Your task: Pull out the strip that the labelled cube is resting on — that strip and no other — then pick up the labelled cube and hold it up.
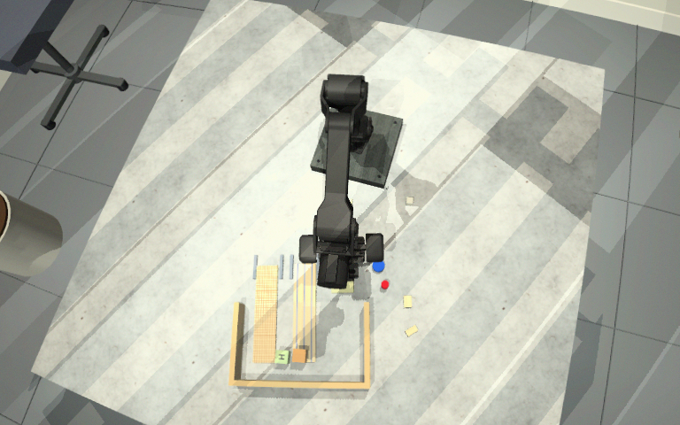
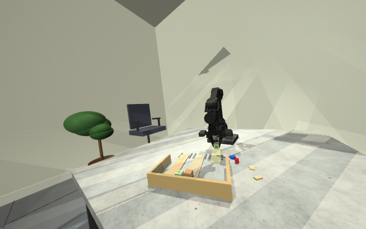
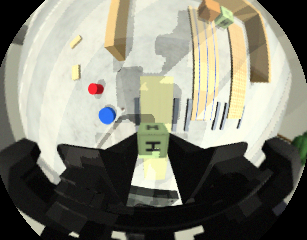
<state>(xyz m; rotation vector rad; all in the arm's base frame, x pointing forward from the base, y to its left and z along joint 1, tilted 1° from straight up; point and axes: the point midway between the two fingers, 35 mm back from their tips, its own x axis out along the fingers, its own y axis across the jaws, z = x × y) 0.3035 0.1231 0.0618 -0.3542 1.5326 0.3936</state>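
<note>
Now: the pale yellow strip 4 cm behind my gripper tip, 3 cm to the right of it and 5 cm below it. From my gripper tip the other things lie so: red cylinder: 1 cm ahead, 11 cm to the left, 4 cm below; blue disc: 3 cm behind, 8 cm to the left, 5 cm below.
</note>
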